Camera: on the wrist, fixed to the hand. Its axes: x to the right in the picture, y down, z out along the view.
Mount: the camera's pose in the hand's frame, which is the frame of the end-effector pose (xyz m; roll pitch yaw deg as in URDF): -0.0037 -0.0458 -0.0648 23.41 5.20 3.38
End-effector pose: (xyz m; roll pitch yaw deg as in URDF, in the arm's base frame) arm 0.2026 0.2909 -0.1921 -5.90 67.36 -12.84
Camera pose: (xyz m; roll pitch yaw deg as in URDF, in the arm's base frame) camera 0.1358 0.2526 -0.2117 26.28 72.66 -3.36
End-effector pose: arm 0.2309 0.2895 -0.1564 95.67 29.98 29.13
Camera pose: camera 0.1774 0.3387 -0.1885 121.46 26.00 34.52
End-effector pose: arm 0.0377 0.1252 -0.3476 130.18 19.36 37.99
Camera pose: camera -0.0119 0.1867 -0.3399 153.96 13.42 39.84
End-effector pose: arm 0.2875 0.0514 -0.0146 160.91 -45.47 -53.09
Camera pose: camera 0.3177 0.1186 0.0152 -174.05 -51.47 -55.47
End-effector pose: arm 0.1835 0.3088 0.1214 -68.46 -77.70 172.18
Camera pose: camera 0.2130 0.3826 0.1218 -33.69 -72.29 160.28
